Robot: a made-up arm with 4 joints.
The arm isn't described. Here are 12 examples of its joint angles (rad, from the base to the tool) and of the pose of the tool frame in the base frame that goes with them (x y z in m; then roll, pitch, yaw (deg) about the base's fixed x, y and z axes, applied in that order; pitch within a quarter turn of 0, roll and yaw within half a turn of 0).
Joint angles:
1: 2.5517 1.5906 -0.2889 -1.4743
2: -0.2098 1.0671 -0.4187 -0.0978
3: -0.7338 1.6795 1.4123 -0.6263
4: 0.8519 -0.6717 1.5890 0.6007
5: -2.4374 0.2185 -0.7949 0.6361
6: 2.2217 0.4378 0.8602 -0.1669
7: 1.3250 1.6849 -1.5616 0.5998
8: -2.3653 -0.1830 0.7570 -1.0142
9: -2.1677 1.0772 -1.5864 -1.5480
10: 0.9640 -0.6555 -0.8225 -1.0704
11: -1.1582 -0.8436 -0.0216 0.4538
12: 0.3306 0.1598 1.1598 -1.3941
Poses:
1: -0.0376 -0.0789 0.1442 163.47 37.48 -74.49
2: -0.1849 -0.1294 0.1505 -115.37 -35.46 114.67
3: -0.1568 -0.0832 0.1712 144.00 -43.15 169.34
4: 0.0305 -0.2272 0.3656 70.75 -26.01 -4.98
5: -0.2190 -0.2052 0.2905 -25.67 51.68 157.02
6: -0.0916 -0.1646 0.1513 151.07 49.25 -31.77
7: -0.2727 -0.0262 0.0970 -153.15 -42.69 117.72
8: 0.0148 -0.2370 0.2656 -29.32 -11.47 39.02
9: 0.0312 -0.1553 0.2028 125.42 73.21 -165.90
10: 0.0503 -0.0535 0.3083 -97.96 7.15 -98.62
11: -0.0970 -0.2066 0.2182 -45.90 -47.96 97.52
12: 0.0578 -0.0688 0.1209 148.86 -0.92 -52.36
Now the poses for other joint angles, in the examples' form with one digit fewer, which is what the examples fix.
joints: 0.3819 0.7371 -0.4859 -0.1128
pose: -0.151 -0.153 0.135 -154.2 -51.4 172.0
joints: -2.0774 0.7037 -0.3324 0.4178
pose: -0.214 -0.193 0.145 -99.4 60.0 96.1
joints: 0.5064 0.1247 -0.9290 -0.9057
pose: 0.042 -0.141 0.199 -110.0 -27.9 -145.9
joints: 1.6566 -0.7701 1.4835 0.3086
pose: 0.044 -0.253 0.244 141.6 -19.2 -17.6
